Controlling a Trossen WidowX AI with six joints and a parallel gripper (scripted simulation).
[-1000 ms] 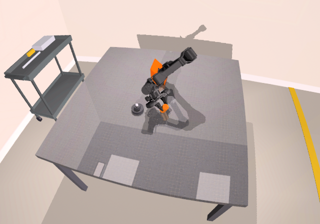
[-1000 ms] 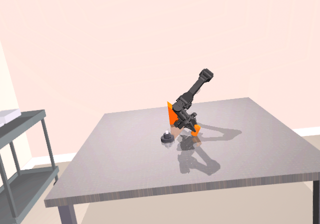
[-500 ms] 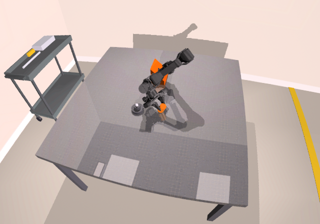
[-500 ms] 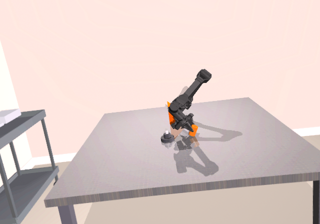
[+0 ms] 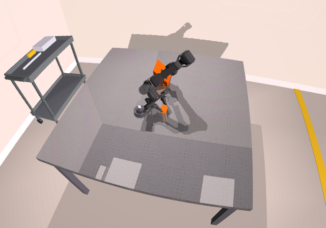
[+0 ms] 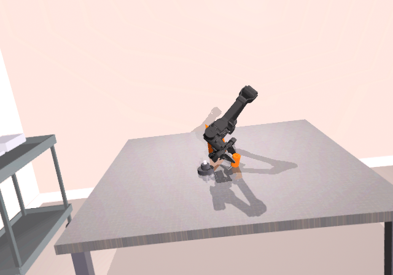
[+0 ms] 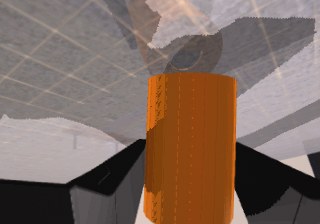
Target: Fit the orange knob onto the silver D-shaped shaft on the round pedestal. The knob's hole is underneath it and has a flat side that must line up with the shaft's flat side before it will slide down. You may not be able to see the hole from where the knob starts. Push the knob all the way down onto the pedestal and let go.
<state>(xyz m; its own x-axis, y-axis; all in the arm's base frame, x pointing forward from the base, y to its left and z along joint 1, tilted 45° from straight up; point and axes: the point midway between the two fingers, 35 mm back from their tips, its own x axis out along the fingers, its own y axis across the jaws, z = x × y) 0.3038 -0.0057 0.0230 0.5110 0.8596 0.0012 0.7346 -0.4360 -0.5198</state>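
Now: gripper tip 10 mm below the orange knob. The rest, counted from my gripper tip: round pedestal: 160 mm to the right.
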